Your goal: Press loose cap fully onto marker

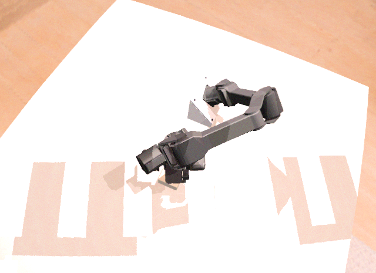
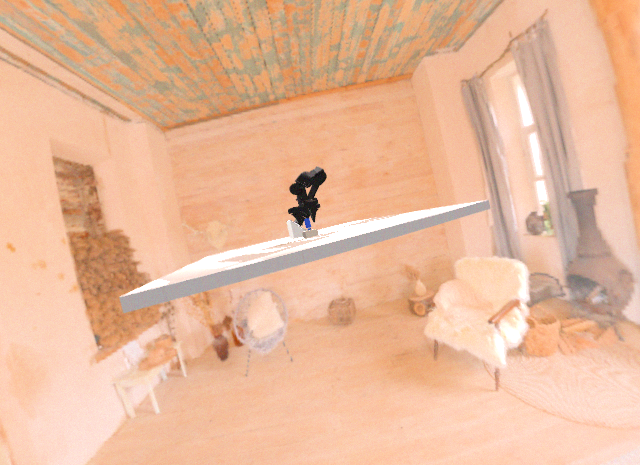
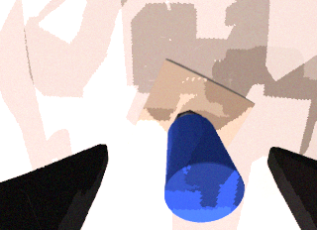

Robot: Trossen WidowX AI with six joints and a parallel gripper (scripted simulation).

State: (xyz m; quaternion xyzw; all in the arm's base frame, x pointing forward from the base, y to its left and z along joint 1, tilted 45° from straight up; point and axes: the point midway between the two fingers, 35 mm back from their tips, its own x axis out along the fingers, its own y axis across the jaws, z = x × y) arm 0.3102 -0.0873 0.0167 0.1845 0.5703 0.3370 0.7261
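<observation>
Now: the blue cap 1 cm above my gripper tip. From my gripper tip the other things lie so: holder block (5 cm below).
</observation>
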